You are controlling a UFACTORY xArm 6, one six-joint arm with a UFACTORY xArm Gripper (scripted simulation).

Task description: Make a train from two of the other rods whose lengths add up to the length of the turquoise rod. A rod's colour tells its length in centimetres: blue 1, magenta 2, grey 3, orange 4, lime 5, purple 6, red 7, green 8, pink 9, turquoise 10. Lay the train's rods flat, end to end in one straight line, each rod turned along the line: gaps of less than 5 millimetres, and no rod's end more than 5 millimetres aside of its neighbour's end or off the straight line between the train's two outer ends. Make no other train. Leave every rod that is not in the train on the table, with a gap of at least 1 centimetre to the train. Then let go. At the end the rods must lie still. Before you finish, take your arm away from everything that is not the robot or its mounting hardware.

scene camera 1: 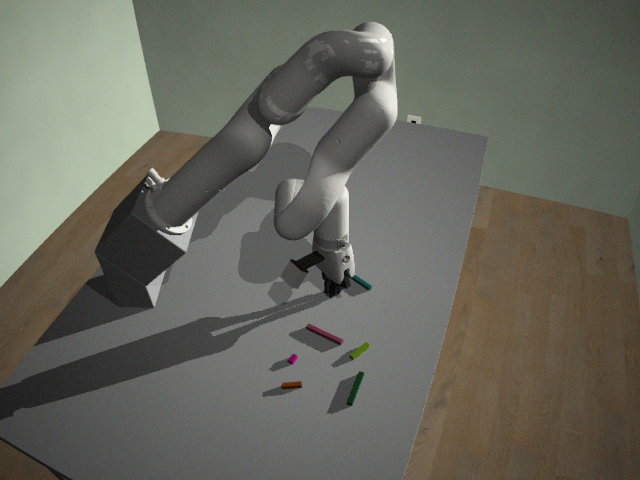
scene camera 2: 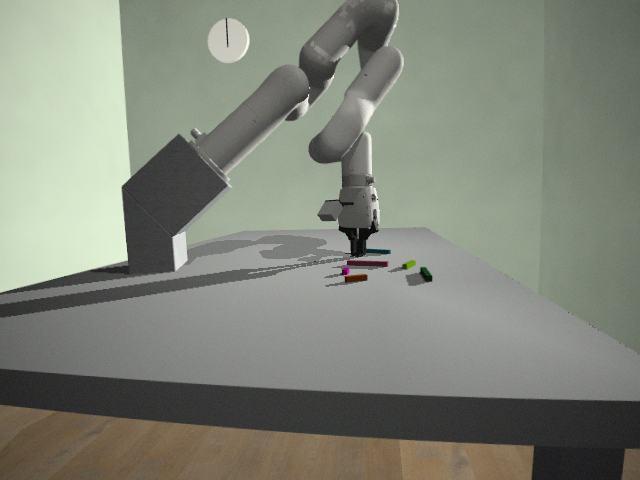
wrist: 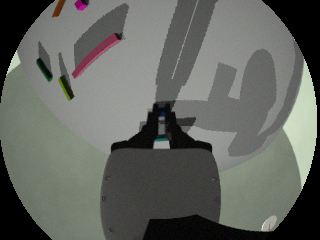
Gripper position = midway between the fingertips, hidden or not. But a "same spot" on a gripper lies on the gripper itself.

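The gripper is visible in scene camera 1 (332, 292), and it can be seen in scene camera 2 and in the wrist view as well. On the gripper, (scene camera 2: 349, 232) and (wrist: 178, 139) are the same spot.
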